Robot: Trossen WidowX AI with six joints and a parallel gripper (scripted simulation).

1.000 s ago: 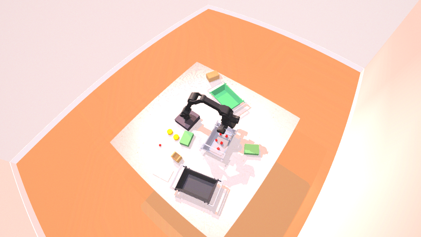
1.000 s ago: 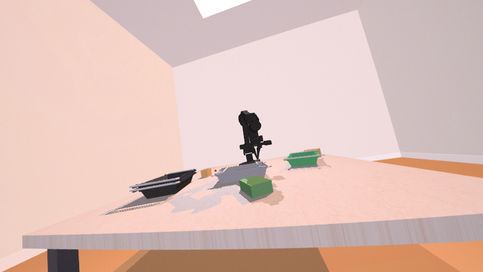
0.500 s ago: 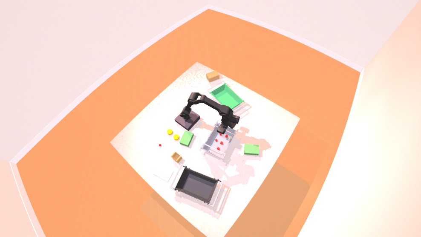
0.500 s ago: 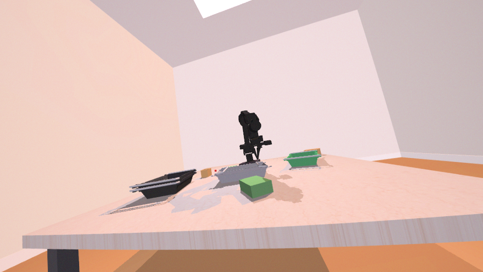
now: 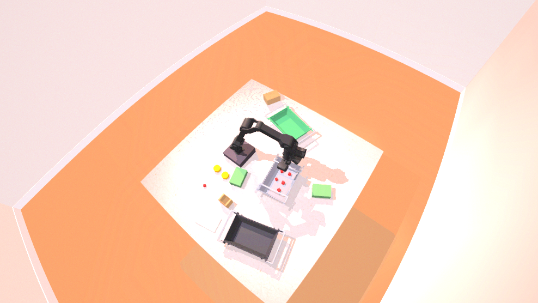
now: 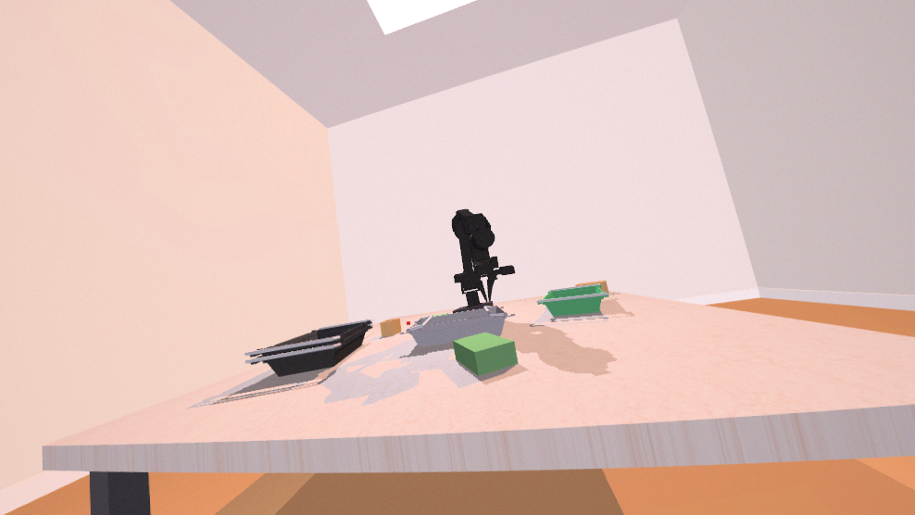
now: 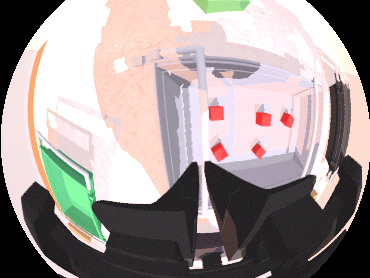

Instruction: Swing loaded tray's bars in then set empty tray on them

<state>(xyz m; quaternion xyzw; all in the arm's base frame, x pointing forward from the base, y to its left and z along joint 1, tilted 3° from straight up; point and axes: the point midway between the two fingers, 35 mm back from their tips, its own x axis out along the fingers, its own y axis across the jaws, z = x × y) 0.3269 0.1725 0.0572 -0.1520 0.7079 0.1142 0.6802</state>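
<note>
Right now my gripper tip is 25 cm to the right of the green tray, 25 cm past it and 4 cm above it. The rest, counted from my gripper tip: red block (51 cm to the right, 28 cm behind, 8 cm below).
</note>
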